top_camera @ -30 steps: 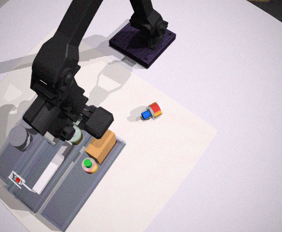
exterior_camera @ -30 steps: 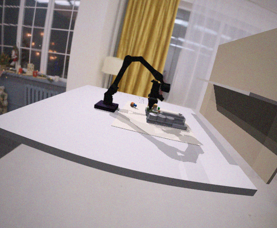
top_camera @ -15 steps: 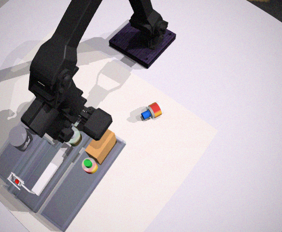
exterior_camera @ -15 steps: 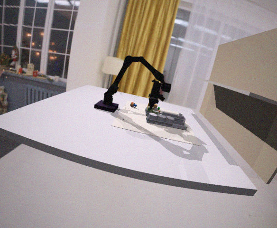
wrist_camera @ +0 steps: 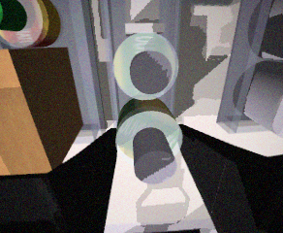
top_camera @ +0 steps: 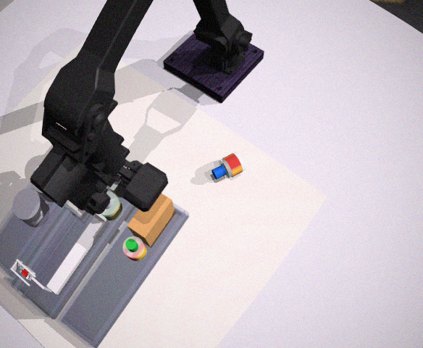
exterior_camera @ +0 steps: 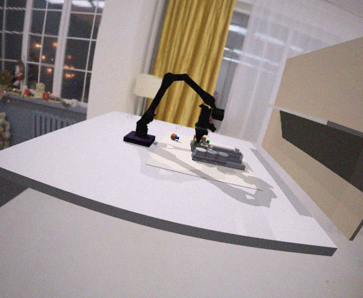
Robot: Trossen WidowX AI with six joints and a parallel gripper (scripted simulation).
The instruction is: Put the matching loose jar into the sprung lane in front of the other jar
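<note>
Now: gripper tip 8 cm to the right of the orange box, 2 cm short of it and 1 cm above it. From my gripper tip the other things lie so: red mark (23 cm ahead, 5 cm to the right, 2 cm above); grey rack (15 cm ahead, 3 cm to the right, 3 cm below).
</note>
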